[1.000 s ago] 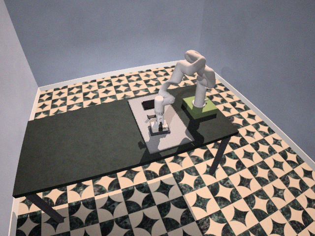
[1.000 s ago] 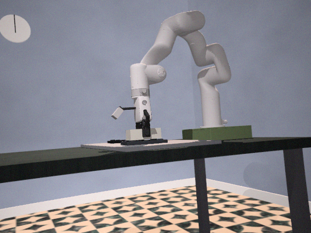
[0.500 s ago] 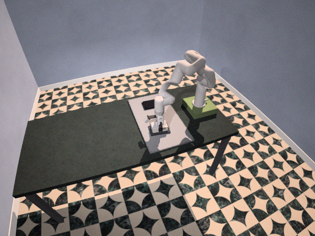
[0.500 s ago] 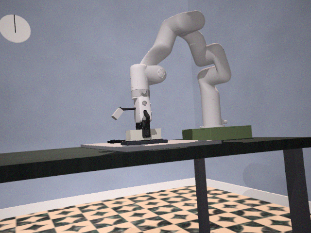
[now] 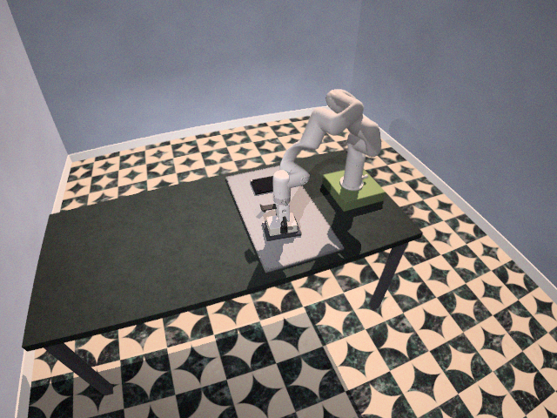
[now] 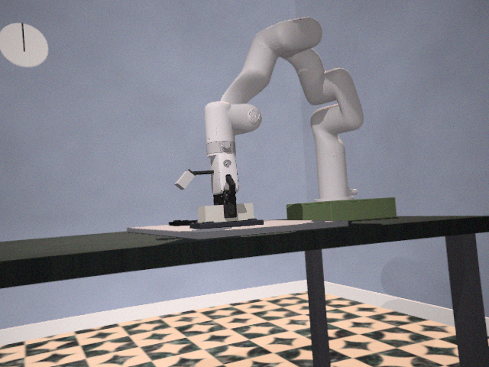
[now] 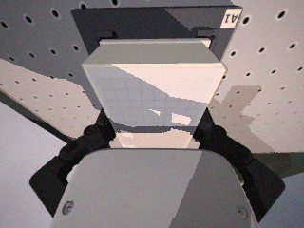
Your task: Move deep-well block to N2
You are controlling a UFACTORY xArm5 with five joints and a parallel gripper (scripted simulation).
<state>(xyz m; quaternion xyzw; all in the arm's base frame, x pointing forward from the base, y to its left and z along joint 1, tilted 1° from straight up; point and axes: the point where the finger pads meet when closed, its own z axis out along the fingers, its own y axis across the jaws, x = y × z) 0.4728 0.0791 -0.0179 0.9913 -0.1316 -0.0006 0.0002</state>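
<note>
Right now my hand is right at the white deep-well block. From my hand the other things lie so: nest N1: 330 mm to the right, 90 mm behind, 30 mm below; then dark nest N2: 30 mm below.
</note>
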